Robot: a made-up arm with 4 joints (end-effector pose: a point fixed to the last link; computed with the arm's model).
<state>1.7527 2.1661 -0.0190 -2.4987</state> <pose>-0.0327 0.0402 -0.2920 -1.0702 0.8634 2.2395</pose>
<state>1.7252 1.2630 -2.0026 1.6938</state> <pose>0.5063 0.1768 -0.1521 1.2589 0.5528 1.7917</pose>
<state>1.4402 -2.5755 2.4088 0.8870</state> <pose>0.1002 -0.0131 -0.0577 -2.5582 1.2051 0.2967</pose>
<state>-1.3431 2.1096 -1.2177 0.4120</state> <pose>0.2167 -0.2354 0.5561 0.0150 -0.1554 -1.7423</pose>
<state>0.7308 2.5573 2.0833 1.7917</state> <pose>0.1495 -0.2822 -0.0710 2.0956 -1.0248 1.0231</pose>
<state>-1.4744 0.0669 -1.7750 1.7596</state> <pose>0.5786 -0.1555 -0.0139 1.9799 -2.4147 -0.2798</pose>
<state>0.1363 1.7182 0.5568 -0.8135</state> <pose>0.2979 -0.3710 0.2343 0.2315 -0.9327 -1.4227</pose>
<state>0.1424 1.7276 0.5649 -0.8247</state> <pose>0.2937 -0.3694 0.2323 0.2326 -0.9423 -1.4252</pose>
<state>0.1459 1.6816 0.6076 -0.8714</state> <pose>0.3013 -0.3592 0.2312 0.2602 -0.9913 -1.3418</pose>
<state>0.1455 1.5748 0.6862 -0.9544</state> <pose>0.3189 -0.3399 0.2298 0.3221 -1.0747 -1.1623</pose>
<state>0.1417 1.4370 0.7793 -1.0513</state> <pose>0.3377 -0.3170 0.2262 0.4080 -1.1606 -0.9327</pose>
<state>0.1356 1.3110 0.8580 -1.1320</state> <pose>0.3521 -0.2983 0.2217 0.4900 -1.2206 -0.7250</pose>
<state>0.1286 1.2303 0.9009 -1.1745</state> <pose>0.3615 -0.2876 0.2195 0.5404 -1.2463 -0.5985</pose>
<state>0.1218 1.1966 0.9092 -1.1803</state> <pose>0.3673 -0.2838 0.2207 0.5553 -1.2473 -0.5563</pose>
